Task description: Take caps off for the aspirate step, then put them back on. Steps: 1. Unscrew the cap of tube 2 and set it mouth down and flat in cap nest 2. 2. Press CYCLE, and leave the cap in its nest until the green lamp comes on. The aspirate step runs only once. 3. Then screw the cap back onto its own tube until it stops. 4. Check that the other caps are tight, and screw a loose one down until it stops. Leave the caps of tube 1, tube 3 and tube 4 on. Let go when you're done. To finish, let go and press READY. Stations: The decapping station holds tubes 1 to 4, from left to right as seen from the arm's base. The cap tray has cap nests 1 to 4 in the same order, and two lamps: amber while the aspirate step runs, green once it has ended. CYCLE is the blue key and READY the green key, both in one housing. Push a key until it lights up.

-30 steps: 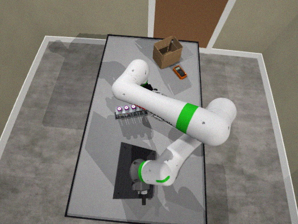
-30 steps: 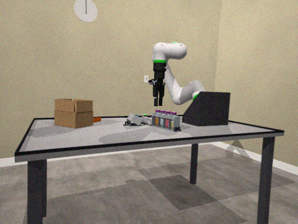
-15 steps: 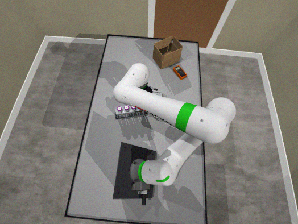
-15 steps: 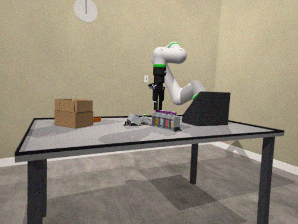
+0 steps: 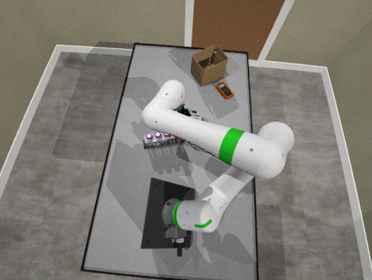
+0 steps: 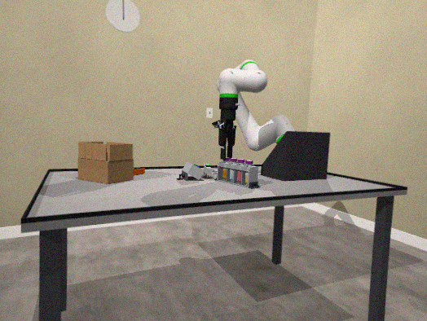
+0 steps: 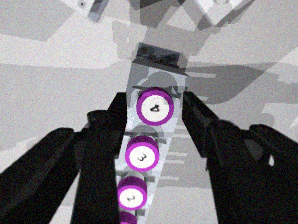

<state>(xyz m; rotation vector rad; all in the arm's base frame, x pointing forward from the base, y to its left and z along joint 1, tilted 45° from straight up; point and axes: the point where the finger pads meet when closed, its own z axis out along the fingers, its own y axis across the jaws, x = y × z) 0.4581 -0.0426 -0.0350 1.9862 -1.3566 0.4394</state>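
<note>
Now: hand 30 mm above the cap 4. The rest, counted from my hand: cap 1: 150 mm to the left, 30 mm below, 30 mm behind; cap 3: 50 mm to the left, 30 mm below, 10 mm behind; purple cap marked 2: 100 mm to the left, 30 mm below, 20 mm behind.
</note>
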